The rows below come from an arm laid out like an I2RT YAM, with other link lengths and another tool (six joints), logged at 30 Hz.
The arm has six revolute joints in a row. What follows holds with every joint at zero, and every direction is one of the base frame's.
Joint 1 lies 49 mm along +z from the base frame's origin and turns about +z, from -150 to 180 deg.
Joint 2 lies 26.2 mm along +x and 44.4 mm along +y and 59.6 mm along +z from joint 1 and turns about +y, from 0 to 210 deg.
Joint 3 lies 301 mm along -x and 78.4 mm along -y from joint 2 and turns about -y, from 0 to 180 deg.
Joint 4 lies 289.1 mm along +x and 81.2 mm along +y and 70.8 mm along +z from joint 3 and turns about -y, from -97 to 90 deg.
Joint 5 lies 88.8 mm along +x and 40.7 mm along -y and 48.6 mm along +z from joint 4 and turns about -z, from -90 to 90 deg.
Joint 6 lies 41.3 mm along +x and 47 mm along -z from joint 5 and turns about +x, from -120 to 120 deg.
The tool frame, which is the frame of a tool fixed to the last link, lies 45 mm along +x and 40 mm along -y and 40 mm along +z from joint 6; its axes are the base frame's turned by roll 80.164, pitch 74.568 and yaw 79.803 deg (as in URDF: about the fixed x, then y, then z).
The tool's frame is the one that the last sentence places.
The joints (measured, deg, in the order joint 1, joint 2, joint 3, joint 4, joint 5, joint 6), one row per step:
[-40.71 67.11 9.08 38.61 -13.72 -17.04]
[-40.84 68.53 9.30 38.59 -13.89 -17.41]
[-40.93 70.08 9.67 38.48 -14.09 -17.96]
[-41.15 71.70 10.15 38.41 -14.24 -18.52]
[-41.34 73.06 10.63 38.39 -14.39 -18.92]
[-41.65 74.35 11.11 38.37 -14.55 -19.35]
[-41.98 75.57 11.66 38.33 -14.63 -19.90]
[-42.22 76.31 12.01 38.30 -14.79 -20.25]
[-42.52 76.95 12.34 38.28 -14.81 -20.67]
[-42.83 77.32 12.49 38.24 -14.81 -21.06]
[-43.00 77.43 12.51 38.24 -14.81 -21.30]
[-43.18 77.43 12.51 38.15 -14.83 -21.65]
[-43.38 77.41 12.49 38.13 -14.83 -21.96]
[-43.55 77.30 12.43 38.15 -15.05 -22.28]
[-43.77 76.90 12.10 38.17 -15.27 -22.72]
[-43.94 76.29 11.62 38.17 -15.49 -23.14]
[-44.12 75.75 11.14 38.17 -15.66 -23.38]
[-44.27 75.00 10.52 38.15 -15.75 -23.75]
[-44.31 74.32 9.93 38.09 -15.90 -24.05]
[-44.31 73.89 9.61 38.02 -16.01 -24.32]
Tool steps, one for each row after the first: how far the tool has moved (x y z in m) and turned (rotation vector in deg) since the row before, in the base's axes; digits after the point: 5 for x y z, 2 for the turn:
[0.00162 -0.00156 -0.00538 0.53 1.04 0.15]
[0.00233 -0.00163 -0.00528 0.44 1.15 0.29]
[0.00214 -0.00252 -0.00487 0.37 1.10 0.13]
[0.00197 -0.00236 -0.00359 0.31 0.80 0.10]
[0.00148 -0.00280 -0.00332 0.24 0.75 0.01]
[0.00154 -0.00307 -0.00260 0.05 0.72 -0.03]
[0.00094 -0.00195 -0.00153 0.05 0.40 0.05]
[0.00049 -0.00224 -0.00110 -0.11 0.40 -0.10]
[-0.00033 -0.00166 -0.00094 -0.14 0.35 -0.14]
[-0.00041 -0.00067 -0.00034 -0.13 0.16 -0.07]
[-0.00051 -0.00048 -0.00013 -0.21 0.20 -0.01]
[-0.00068 -0.00057 0.00005 -0.24 0.14 -0.06]
[-0.00047 -0.00004 0.00041 -0.23 0.01 0.17]
[-0.00161 0.00079 0.00025 -0.34 0.05 0.17]
[-0.00200 0.00156 0.00029 -0.36 0.01 0.21]
[-0.00215 0.00133 -0.00019 -0.18 0.00 0.08]
[-0.00258 0.00198 -0.00005 -0.35 0.04 0.09]
[-0.00202 0.00235 -0.00042 -0.22 0.05 0.22]
[-0.00096 0.00151 -0.00001 -0.21 0.05 0.21]

